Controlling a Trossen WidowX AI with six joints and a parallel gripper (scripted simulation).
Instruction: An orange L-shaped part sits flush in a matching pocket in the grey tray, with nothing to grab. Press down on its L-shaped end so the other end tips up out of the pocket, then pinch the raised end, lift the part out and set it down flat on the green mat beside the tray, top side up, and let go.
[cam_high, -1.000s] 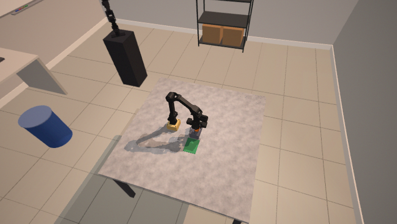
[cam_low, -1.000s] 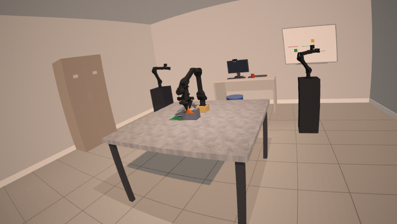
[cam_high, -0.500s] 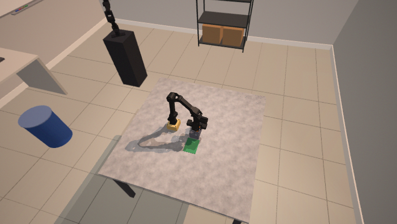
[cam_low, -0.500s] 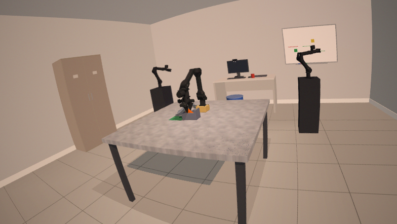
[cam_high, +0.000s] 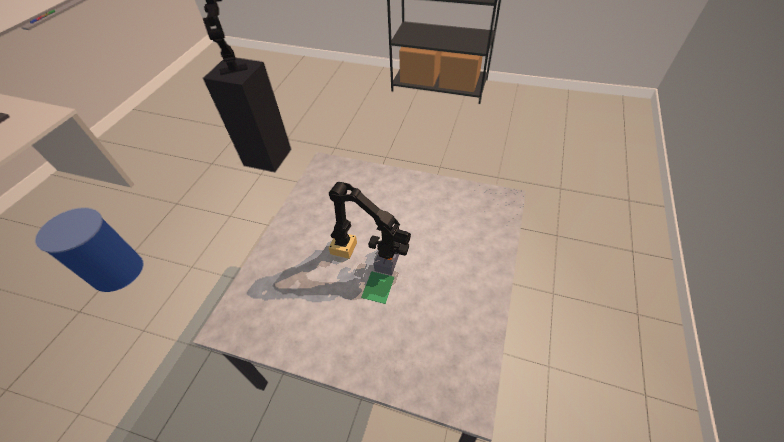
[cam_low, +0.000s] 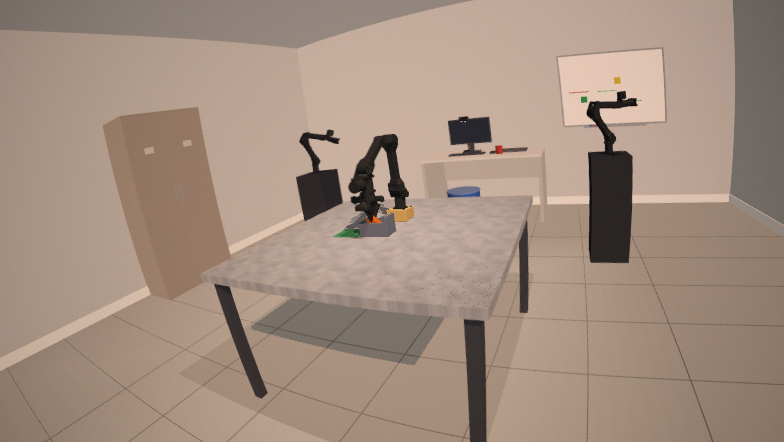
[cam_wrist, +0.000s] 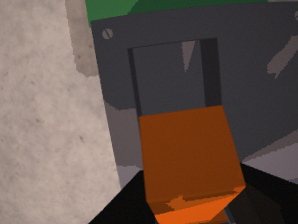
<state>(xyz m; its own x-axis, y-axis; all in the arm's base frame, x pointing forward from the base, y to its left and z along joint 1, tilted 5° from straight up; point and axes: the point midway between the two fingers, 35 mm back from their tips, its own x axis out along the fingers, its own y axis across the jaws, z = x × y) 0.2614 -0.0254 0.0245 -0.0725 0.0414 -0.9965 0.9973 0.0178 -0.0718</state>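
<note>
Right now my gripper tip is 150 mm to the left of the green mat, 80 mm above it and 10 mm past it. Round my gripper tip: orange L-shaped part: 30 mm to the left, 30 mm below, 20 mm behind.
</note>
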